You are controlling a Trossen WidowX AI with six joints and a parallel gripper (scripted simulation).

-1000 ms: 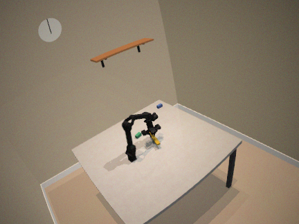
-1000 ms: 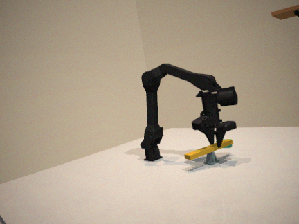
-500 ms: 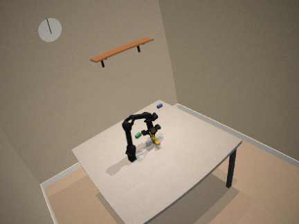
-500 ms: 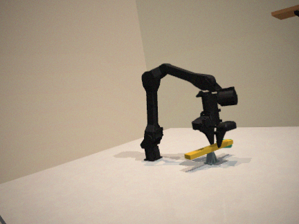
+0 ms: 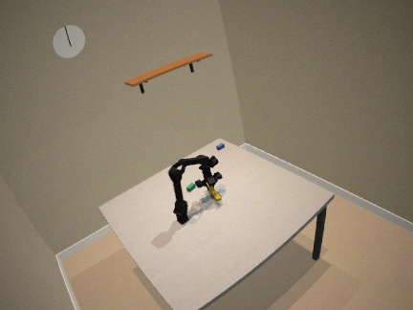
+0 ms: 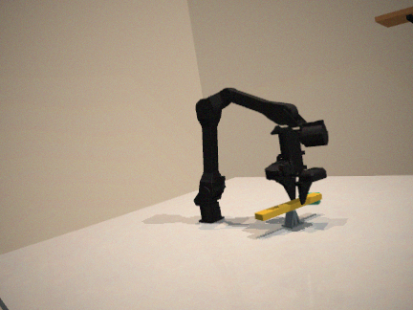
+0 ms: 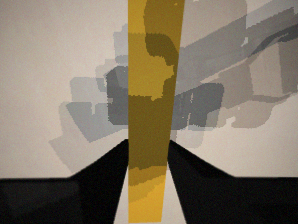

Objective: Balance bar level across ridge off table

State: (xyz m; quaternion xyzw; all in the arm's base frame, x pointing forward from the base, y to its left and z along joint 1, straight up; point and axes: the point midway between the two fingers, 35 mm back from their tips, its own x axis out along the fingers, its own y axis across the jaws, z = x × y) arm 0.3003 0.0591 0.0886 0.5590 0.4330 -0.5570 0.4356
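My gripper tip is now 10 mm past the yellow bar and 30 mm to the left of it. Round my gripper tip: blue block 440 mm ahead, 440 mm to the left, 40 mm below; then green block 60 mm behind, 180 mm to the left, 40 mm below.
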